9 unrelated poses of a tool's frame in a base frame.
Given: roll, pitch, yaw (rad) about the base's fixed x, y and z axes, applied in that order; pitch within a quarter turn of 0, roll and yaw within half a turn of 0; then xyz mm.
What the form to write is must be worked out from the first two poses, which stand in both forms.
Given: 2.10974 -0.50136 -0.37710 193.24 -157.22 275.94
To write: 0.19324 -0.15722 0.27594 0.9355 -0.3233 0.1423 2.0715
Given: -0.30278 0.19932 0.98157 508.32 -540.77 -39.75
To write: 0.50832 -0.54077 -0.03975 -0.3508 0.0314 0.9359 1.0692
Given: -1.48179 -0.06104 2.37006 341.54 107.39 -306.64
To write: 0.34154 0.10739 -0.30664 -0.2440 -0.6634 0.7074 2.5394
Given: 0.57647 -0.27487 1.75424 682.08 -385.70 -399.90
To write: 0.68208 -0.38570 -0.39990 0.3442 0.1623 0.9248 1.9108
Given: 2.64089 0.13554 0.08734 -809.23 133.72 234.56
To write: -0.80923 0.13372 0.23456 0.9965 0.0609 -0.0565 2.6366
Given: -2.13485 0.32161 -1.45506 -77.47 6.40 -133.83
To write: -0.07747 0.00640 -0.13383 -0.6652 0.7080 -0.2371 2.2106
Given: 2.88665 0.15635 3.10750 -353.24 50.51 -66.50
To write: -0.35324 0.05051 -0.06650 0.0070 0.9920 0.1258 2.9822
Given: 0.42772 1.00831 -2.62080 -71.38 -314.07 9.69
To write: -0.07138 -0.31407 0.00969 0.5077 -0.0585 -0.8595 2.8985
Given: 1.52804 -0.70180 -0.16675 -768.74 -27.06 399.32
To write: -0.76874 -0.02706 0.39932 0.8723 -0.4195 0.2512 1.6033
